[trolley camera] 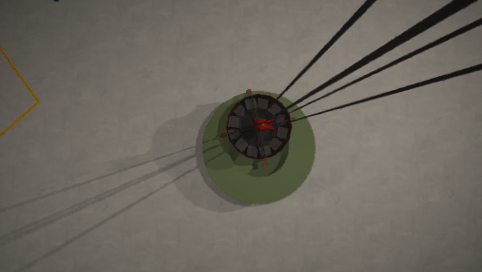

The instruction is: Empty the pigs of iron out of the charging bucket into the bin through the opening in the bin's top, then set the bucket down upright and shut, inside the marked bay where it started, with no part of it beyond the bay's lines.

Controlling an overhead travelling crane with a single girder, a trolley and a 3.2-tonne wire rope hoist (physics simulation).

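Note:
The round charging bucket [260,158], dark with a brown rim, hangs upright on the ropes above the green round bin [295,175], towards the upper part of its top in the view. Grey blocks, the pigs of iron [234,123], lie in a ring inside the bucket. The red hook block, my gripper [264,124], is over the bucket's middle; its hook is too small and hidden to tell open or shut. The bucket's underside and the bin's opening are hidden. A dark curved shadow shows on the bin's top below the bucket.
A corner of the marked bay's yellow line [38,101] shows at the left edge, well apart from the bin. Black ropes [400,39] run to the upper right. Shadows of the bin and ropes fall to the left on the concrete floor [125,75].

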